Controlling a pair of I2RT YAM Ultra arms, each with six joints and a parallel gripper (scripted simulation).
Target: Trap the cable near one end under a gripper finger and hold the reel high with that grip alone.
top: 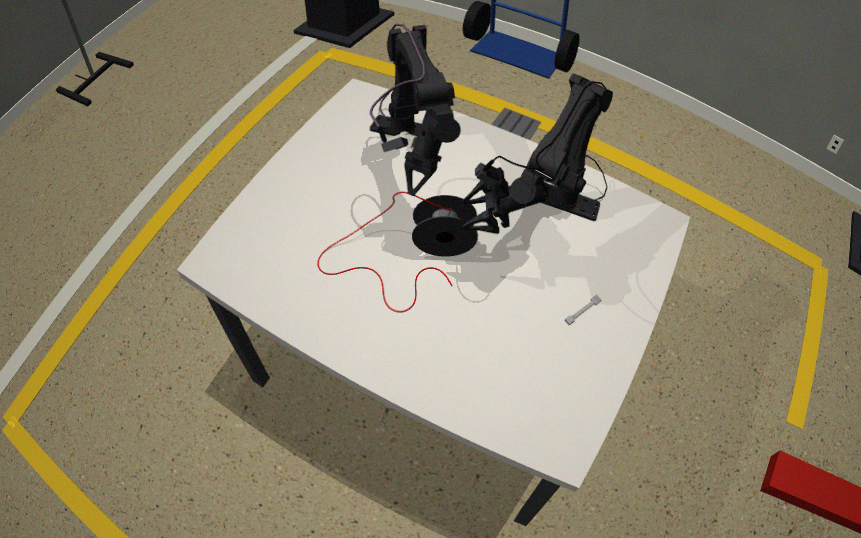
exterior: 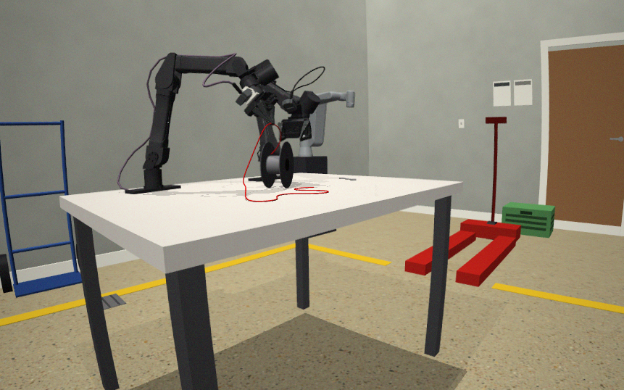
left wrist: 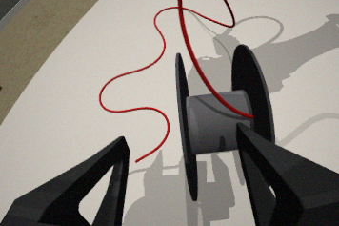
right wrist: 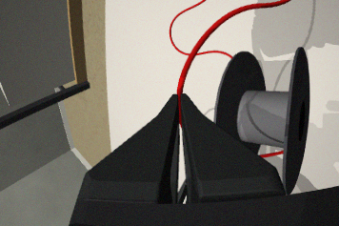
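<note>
The black reel is 6 cm to the right of my left hand and 9 cm below it. The rest, counted from my left hand: small grey dumbbell-shaped part: 2 cm behind, 33 cm to the left, 16 cm below.
</note>
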